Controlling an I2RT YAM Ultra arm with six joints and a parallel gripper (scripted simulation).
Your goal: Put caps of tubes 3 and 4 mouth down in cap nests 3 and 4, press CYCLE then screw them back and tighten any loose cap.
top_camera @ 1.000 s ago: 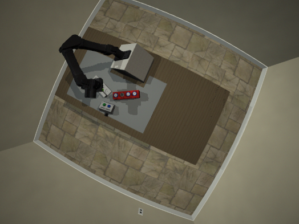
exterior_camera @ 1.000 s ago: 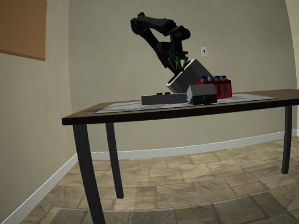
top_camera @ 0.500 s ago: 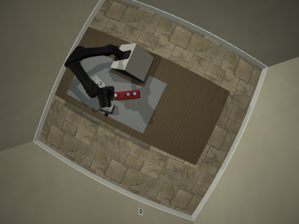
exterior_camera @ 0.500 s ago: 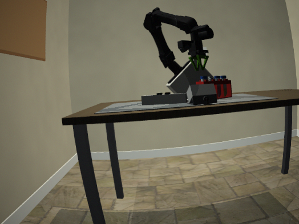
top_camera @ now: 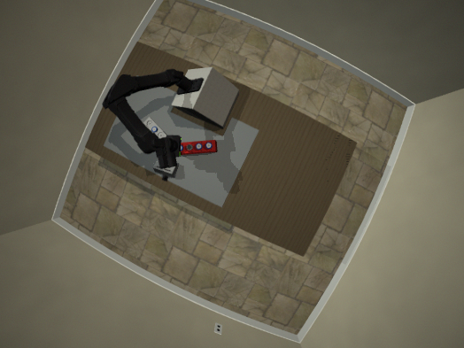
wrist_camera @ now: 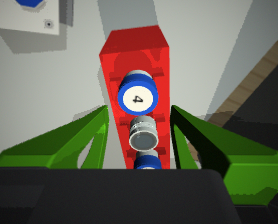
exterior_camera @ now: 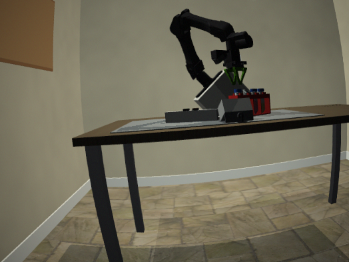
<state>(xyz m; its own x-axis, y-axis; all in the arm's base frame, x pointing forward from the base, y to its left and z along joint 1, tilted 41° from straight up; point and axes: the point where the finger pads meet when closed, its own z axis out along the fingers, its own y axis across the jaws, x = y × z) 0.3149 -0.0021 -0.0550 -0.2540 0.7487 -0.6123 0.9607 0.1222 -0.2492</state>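
Right now the cap 4 is 3 cm below my hand. The rest, counted from my hand: blue key: 11 cm ahead, 8 cm below, 5 cm to the right; then cap 1: 15 cm to the left, 6 cm behind, 3 cm below; then cap 2: 10 cm to the left, 4 cm behind, 3 cm below.
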